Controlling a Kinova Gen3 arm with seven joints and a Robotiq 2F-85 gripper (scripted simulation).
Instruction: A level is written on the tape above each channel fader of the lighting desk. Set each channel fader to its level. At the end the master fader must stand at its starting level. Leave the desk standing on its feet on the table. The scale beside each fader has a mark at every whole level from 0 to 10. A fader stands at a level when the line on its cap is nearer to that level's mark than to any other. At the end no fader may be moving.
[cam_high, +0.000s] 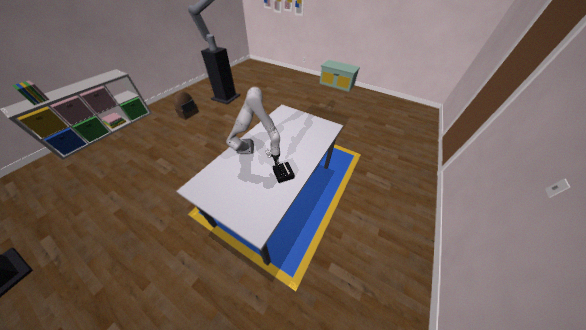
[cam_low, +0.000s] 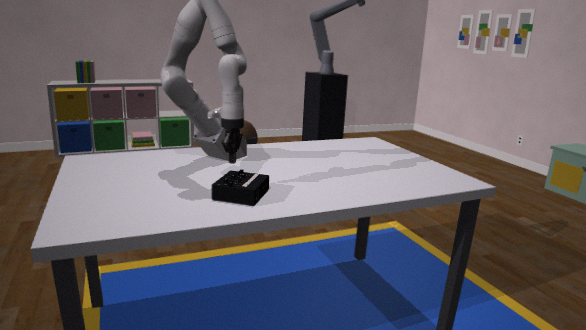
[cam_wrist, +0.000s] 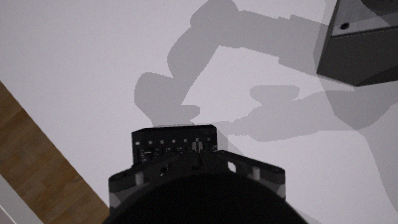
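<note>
My hand is 11 cm short of the master fader cap, 5 cm above it and 4 cm to the left of it.
</note>
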